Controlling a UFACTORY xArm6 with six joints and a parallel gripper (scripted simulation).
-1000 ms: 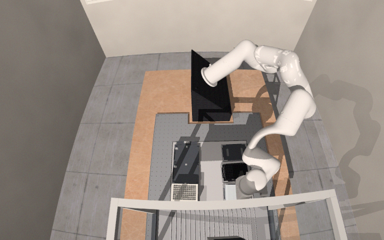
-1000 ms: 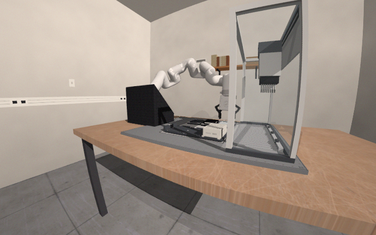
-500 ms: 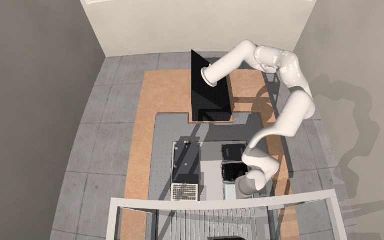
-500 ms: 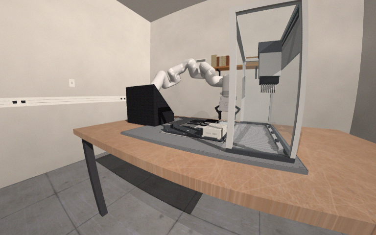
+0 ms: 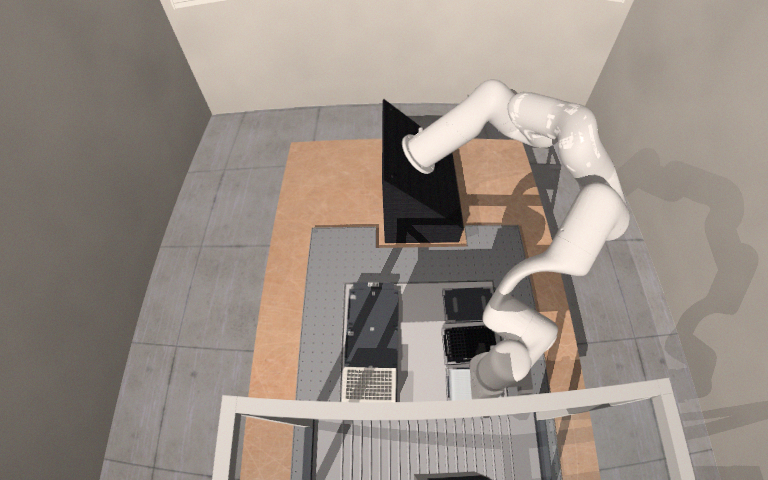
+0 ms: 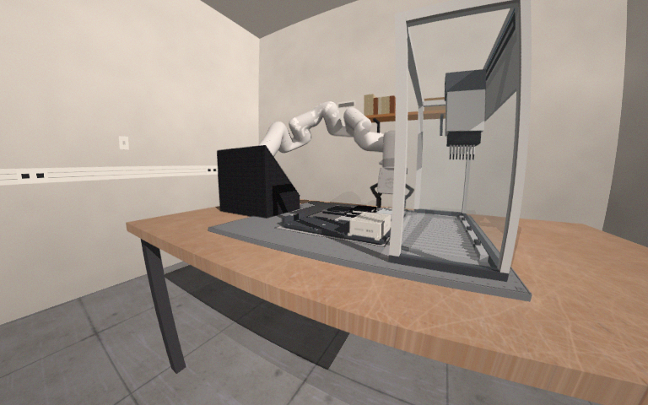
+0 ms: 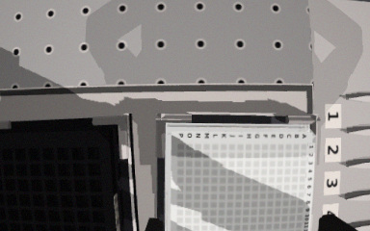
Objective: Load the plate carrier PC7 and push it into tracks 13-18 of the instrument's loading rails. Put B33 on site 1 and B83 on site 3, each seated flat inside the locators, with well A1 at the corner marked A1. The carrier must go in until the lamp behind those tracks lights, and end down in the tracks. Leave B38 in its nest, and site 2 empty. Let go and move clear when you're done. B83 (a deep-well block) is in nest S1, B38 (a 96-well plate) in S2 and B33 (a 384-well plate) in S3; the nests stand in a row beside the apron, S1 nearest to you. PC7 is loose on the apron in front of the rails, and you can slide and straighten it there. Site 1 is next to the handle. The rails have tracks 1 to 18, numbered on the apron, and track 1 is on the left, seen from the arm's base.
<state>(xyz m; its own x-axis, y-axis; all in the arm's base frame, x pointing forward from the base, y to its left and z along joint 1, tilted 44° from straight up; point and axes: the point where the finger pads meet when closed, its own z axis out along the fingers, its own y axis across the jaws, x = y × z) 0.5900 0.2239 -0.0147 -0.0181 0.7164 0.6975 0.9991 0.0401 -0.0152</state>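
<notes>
Now: hand 40 mm above the nest S3. The rest, counted from my hand: black plate B38: 110 mm behind, 20 mm below, 10 mm to the right; nest S1: 220 mm behind, 40 mm below; plate carrier PC7: 260 mm to the right, 100 mm behind, 30 mm below.
</notes>
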